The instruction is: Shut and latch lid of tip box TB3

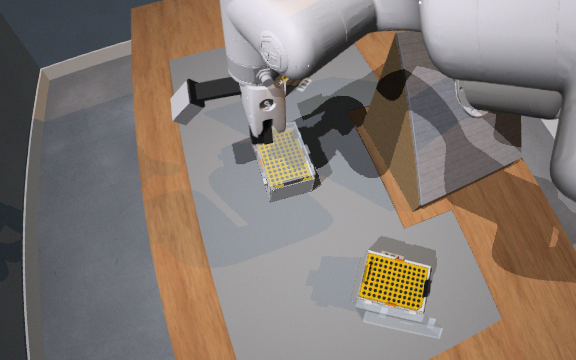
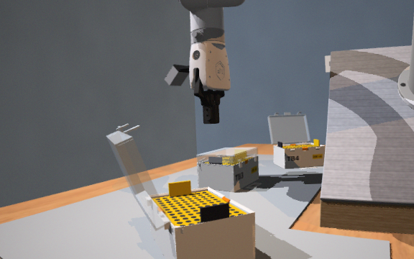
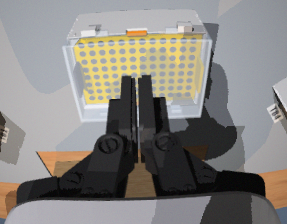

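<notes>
Right now the yellow insert is 100 mm below my hand and 40 mm behind it. Round my hand: tip box TB4: 260 mm to the right, 130 mm behind, 90 mm below; tip box TB3: 110 mm below, 40 mm behind.
</notes>
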